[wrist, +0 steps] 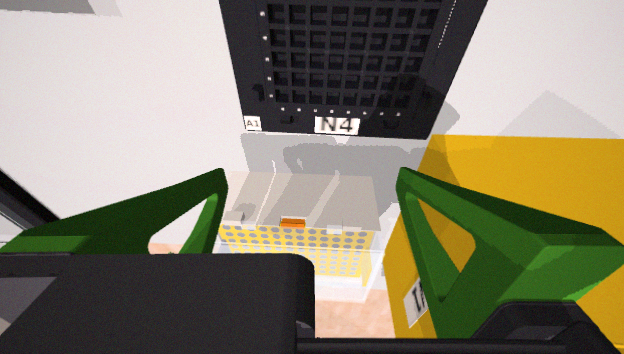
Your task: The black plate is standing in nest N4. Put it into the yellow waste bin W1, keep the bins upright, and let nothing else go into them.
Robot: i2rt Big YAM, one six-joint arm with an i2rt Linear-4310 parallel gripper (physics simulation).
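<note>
The black plate, with a grid of square wells, sits in the dark nest N4 at the top centre. The nest's N4 and A1 labels face me; the plate's far part is cut off by the top edge. The yellow bin W1 is at the right, partly behind my right finger; its label is partly covered and its opening cannot be made out. My gripper is open, with nothing between its green fingers. Its tips appear below the near edge of the nest in the picture, apart from the plate.
A clear box with a yellow, hole-patterned rack and an orange latch appears between and below the fingertips, left of the bin. Part of a grey object shows at the top left. A black edge shows at the left.
</note>
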